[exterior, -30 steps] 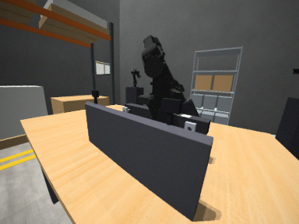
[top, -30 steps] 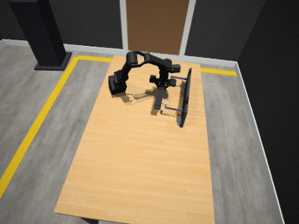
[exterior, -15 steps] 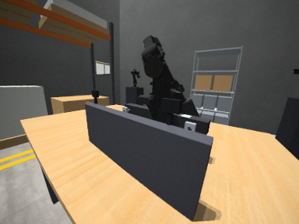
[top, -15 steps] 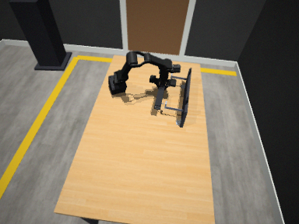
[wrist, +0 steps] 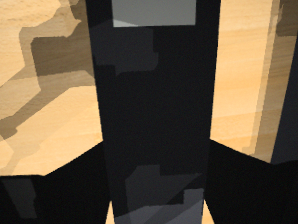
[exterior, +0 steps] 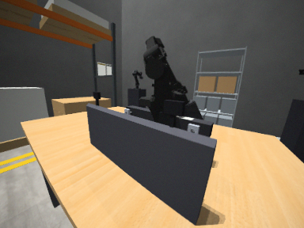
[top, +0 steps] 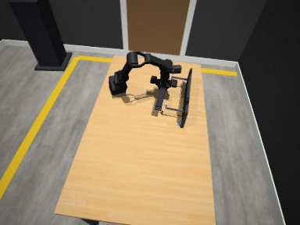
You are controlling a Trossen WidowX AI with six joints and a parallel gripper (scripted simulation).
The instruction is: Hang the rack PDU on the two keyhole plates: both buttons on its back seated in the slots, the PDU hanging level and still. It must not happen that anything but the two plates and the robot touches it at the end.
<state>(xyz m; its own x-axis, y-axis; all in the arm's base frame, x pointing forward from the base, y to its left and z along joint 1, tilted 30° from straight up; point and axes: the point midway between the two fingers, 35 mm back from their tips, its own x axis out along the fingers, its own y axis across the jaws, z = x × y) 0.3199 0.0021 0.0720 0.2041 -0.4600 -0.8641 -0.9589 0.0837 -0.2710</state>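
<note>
The rack PDU lies 20 mm to the right of my hand and 10 mm below it. Round my hand: dark panel (180 mm ahead, 60 mm below, 40 mm to the right).
</note>
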